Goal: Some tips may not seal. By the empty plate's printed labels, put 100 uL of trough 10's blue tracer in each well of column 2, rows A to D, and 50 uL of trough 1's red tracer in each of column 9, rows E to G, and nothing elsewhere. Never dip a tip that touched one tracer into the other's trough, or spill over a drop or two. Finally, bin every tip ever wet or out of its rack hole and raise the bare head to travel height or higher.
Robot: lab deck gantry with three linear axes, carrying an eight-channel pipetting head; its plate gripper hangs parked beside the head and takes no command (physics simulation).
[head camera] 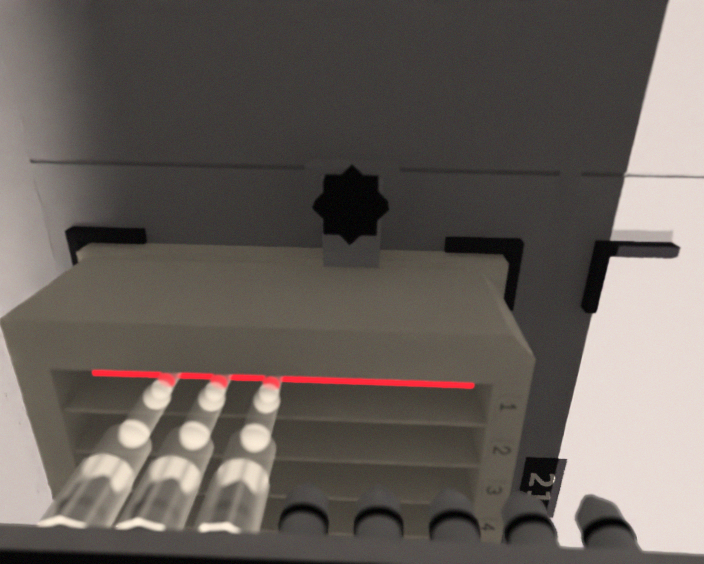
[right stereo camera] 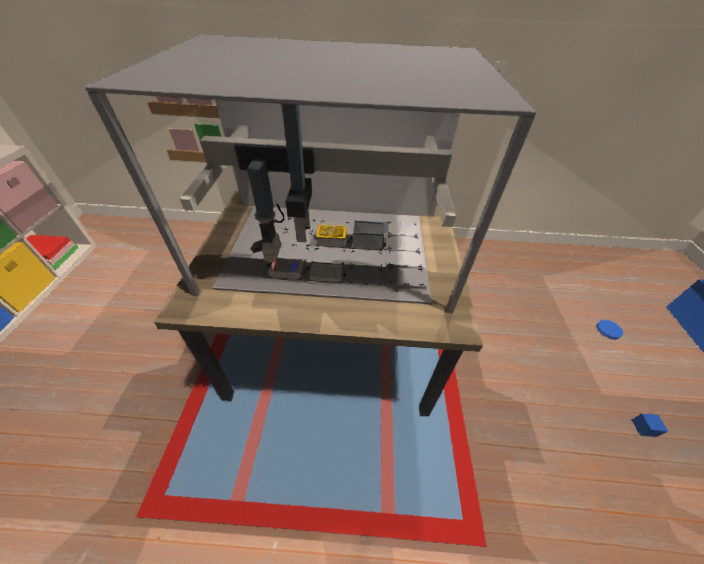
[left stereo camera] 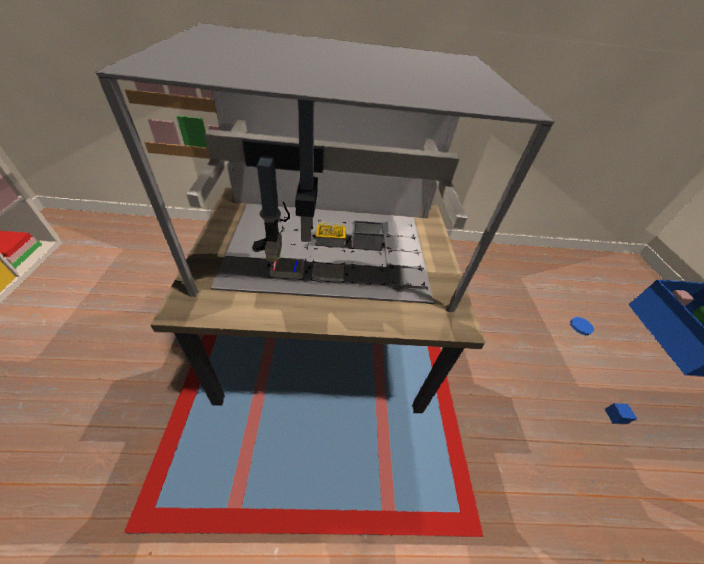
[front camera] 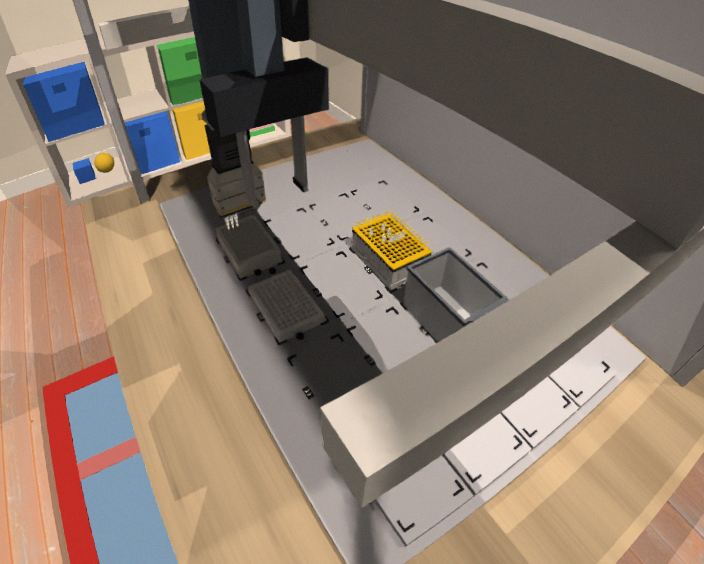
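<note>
The pipetting head (front camera: 235, 190) stands low over the trough block (front camera: 249, 249) (head camera: 252, 293) (left stereo camera: 286, 269) (right stereo camera: 285, 269). Three pale tips (front camera: 231, 221) sit on neighbouring channels; the other five are bare. In the head view the tips' lower ends meet trough 1's red tracer (head camera: 376, 381) and look red there; their exact depth cannot be told. Trough 10's blue tracer (left stereo camera: 295, 266) (right stereo camera: 293, 266) shows in both stereo views. The plate (front camera: 286, 302) (left stereo camera: 327, 272) (right stereo camera: 326, 271) lies beside the block; its well contents are too dark to tell. My parked gripper (front camera: 276, 196) is open and holds nothing.
The yellow tip rack (front camera: 412, 262) (left stereo camera: 330, 231) (right stereo camera: 332, 231) with several pale tips stands behind the plate. The open grey bin (front camera: 431, 311) (left stereo camera: 368, 240) (right stereo camera: 368, 240) stands next to it. The grey beam (front camera: 470, 376) crosses the front view. Frame posts stand at the table's corners.
</note>
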